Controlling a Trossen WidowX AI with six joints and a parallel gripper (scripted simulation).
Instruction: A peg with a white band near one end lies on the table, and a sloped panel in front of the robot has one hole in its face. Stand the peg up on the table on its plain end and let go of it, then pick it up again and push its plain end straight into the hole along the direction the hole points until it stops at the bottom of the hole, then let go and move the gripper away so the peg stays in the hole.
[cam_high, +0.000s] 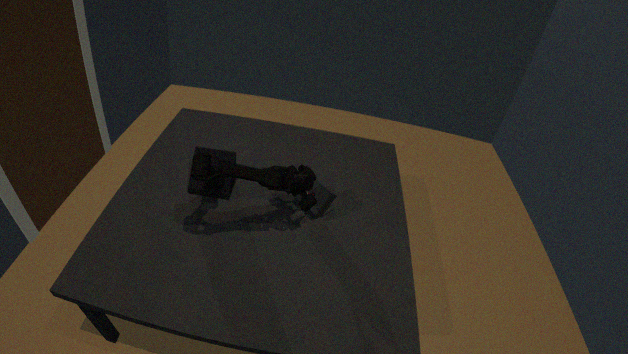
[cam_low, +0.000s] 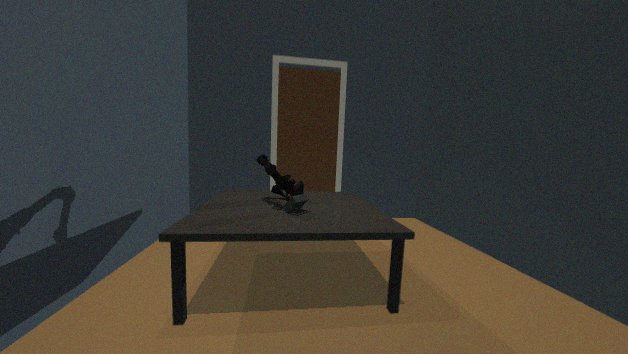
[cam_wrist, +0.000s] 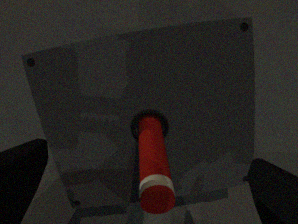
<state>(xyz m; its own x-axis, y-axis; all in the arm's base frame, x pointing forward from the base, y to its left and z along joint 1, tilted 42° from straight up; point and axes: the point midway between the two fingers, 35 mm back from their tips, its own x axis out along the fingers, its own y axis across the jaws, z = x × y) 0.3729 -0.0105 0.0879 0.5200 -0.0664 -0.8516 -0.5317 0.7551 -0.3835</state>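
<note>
My gripper tip is 1 cm above the red peg. Also, from my gripper tip: panel (5 cm below, 4 cm ahead, 3 cm to the left).
</note>
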